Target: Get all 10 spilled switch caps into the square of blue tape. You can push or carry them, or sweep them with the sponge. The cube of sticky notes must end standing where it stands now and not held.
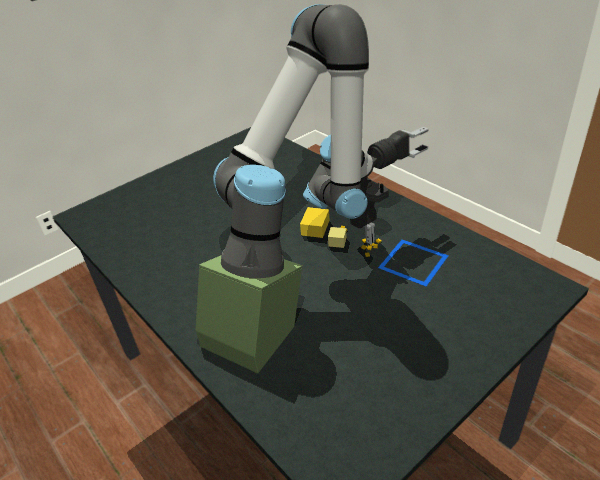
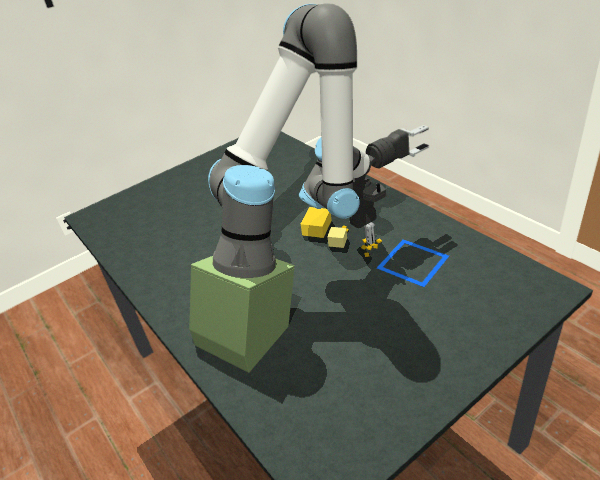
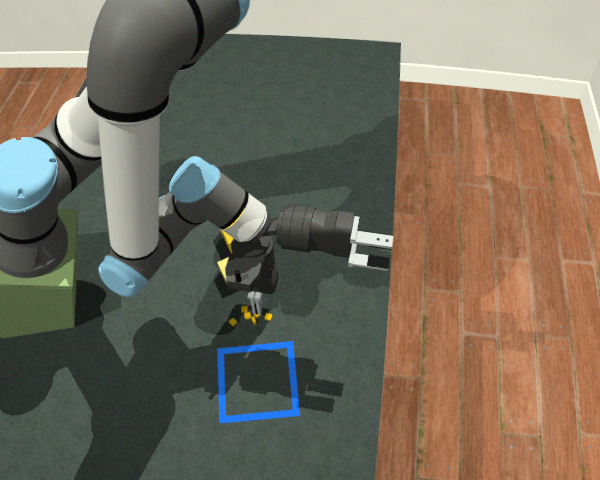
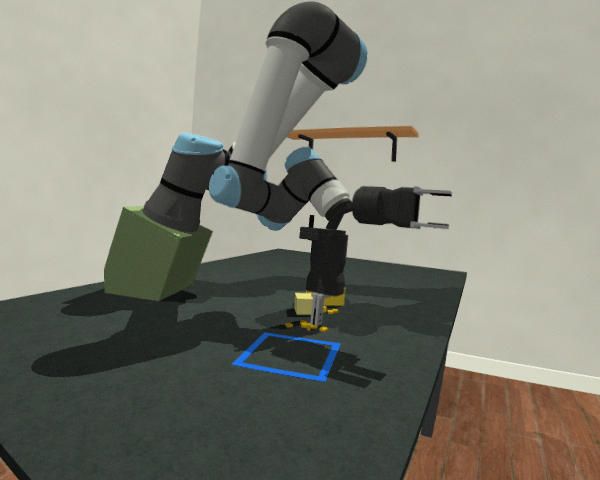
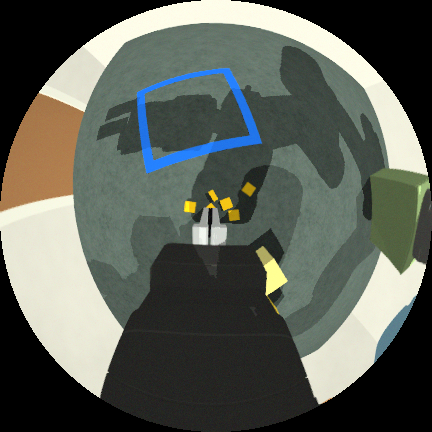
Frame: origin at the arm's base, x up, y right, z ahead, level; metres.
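Seen in the pictures: hand, tool point: (image 1: 370, 237) (image 2: 370, 237) (image 3: 257, 305) (image 4: 316, 316) (image 5: 209, 220); arm's base, link origin: (image 1: 252, 264) (image 2: 243, 264) (image 3: 28, 244) (image 4: 170, 219).
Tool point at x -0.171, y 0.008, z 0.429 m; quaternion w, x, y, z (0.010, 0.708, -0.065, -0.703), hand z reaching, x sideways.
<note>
Pixels of each thing's top centre, then the offset from my tool point to it.
- pale yellow sticky-note cube, top centre: (image 5: 264, 281) (image 3: 232, 266) (image 4: 306, 295) (image 2: 337, 232) (image 1: 337, 232) dy -0.078, dx +0.016, dz -0.061 m
- brighter yellow sponge, top centre: (image 4: 325, 284) (image 2: 315, 216) (image 1: 314, 216) dy -0.180, dx +0.023, dz -0.054 m
Several small orange-yellow switch caps (image 1: 367, 254) (image 2: 366, 254) (image 3: 232, 321) (image 4: 288, 325) (image 5: 248, 189) lie around my fingertips, outside the blue tape square (image 1: 436, 270) (image 2: 435, 270) (image 3: 221, 385) (image 4: 280, 371) (image 5: 144, 130). More caps (image 4: 331, 310) lie near the pale yellow sticky-note cube (image 1: 336, 237) (image 2: 337, 237) (image 4: 302, 304) (image 5: 276, 277), which stands upright. The brighter yellow sponge (image 1: 314, 223) (image 2: 315, 223) (image 4: 334, 298) lies beside it. My downward gripper (image 1: 370, 242) (image 2: 370, 242) (image 3: 256, 312) (image 4: 316, 324) (image 5: 210, 209) is shut, low among the caps. No cap shows between its fingers; they partly hide one.
The second gripper (image 1: 422, 140) (image 2: 422, 139) (image 4: 440, 209) on the bracket points sideways, open and empty, high above the table. The green base block (image 1: 247, 315) (image 4: 150, 260) carries the arm. A wall shelf (image 4: 355, 132) is behind.
</note>
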